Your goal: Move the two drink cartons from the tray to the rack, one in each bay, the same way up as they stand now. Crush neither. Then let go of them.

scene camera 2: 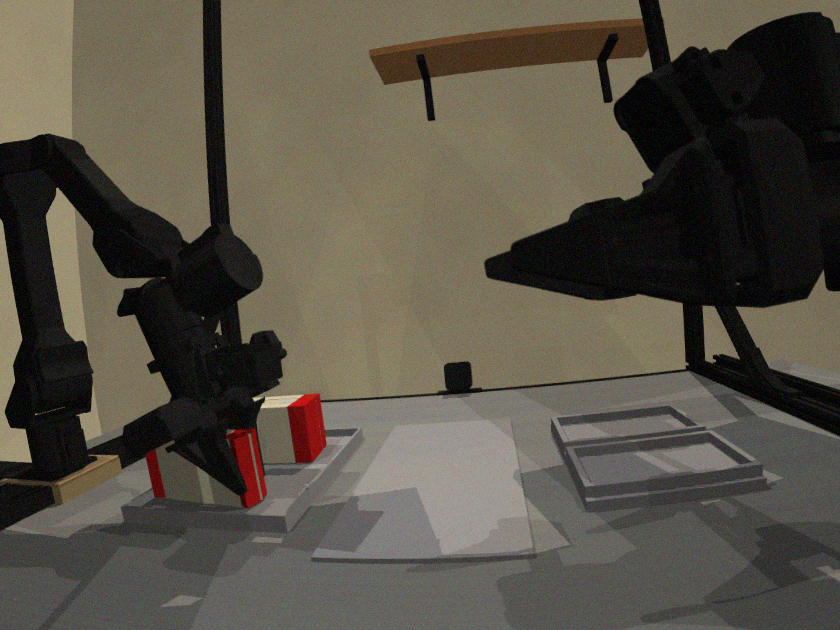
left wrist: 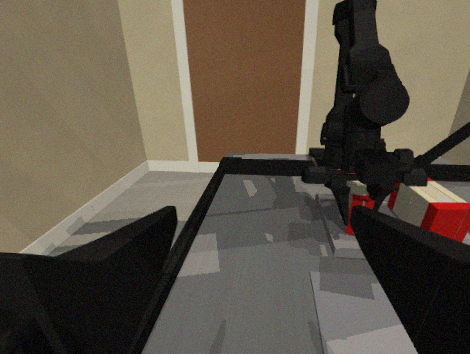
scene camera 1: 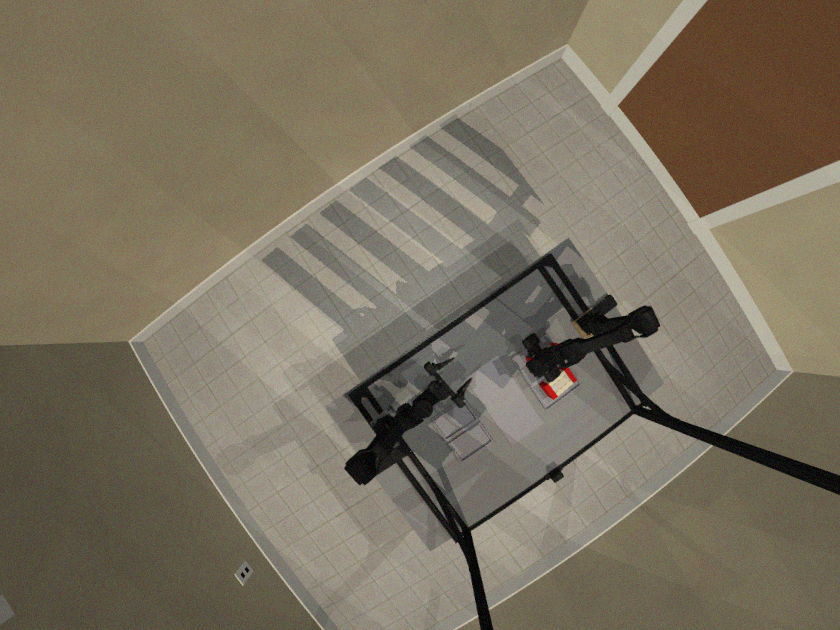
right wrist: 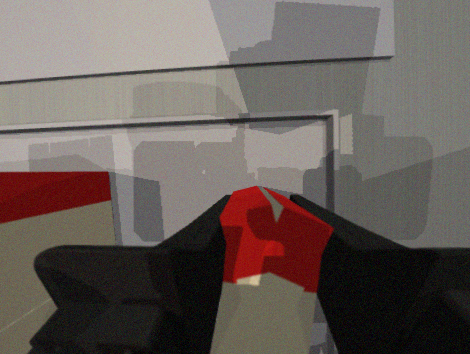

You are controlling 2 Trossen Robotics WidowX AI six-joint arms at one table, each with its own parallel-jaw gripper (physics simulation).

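Seen in the pictures: left gripper, fingertip midpoint: [scene camera 2: 496,264] [left wrist: 263,214] [scene camera 1: 463,367]; right gripper, fingertip midpoint: [scene camera 2: 252,485] [scene camera 1: 529,360] [right wrist: 261,201]; left arm's base, origin of the base link: [scene camera 1: 387,424]; right arm's base, origin of the base link: [scene camera 2: 61,467] [left wrist: 332,164] [scene camera 1: 589,324].
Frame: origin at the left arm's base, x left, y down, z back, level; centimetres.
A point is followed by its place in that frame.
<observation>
A red-and-cream carton [scene camera 2: 184,481] {x -18.5, y 1.7, z -65.4 cm} [left wrist: 360,202] {x -17.6, y -2.8, z -57.5 cm} [right wrist: 270,320] {x -18.8, y -3.0, z -60.9 cm} sits at the near side of the tray [scene camera 2: 271,523] {x -13.1, y 3.5, z -54.6 cm} [left wrist: 350,251] {x -15.3, y 3.1, z -53.0 cm} [right wrist: 330,170] {x -13.7, y 3.3, z -56.8 cm}. My right gripper [scene camera 2: 247,447] [left wrist: 356,225] {x -18.3, y 2.1, z -58.0 cm} [right wrist: 261,201] {x -18.3, y 2.1, z -58.0 cm} is shut on it, with a finger against each side. The second carton [scene camera 1: 558,383] {x -31.3, y -3.0, z -59.9 cm} [scene camera 2: 274,434] {x -28.8, y 0.2, z -58.9 cm} [left wrist: 445,220] {x -30.4, y -0.9, z -54.8 cm} [right wrist: 55,250] sits beside it, farther back in scene camera 2. The grey rack [scene camera 1: 461,434] {x -22.4, y 2.5, z -18.6 cm} [scene camera 2: 678,484] {x -11.7, y 3.2, z -20.8 cm} has two bays, both empty. My left gripper [scene camera 1: 461,370] {x -0.1, y -15.3, z -36.2 cm} [scene camera 2: 491,267] {x -0.1, y -15.3, z -36.2 cm} [left wrist: 263,214] {x -0.1, y -15.3, z -36.2 cm} is open and empty, high above the table near the rack. The held carton is mostly hidden in scene camera 1.
A thin, pale flat mat [scene camera 1: 508,406] {x -26.9, y 4.0, z -39.9 cm} [scene camera 2: 474,467] {x -23.7, y 4.0, z -36.7 cm} [left wrist: 360,320] {x -12.4, y 4.0, z -42.6 cm} [right wrist: 100,35] {x -27.8, y 4.0, z -45.1 cm} lies between the tray and the rack. Black frame rails edge the table. A small black block [scene camera 2: 457,376] {x -59.8, y 1.2, z -36.2 cm} stands at the back edge. A wooden shelf [scene camera 2: 508,50] is fixed high on the wall.
</observation>
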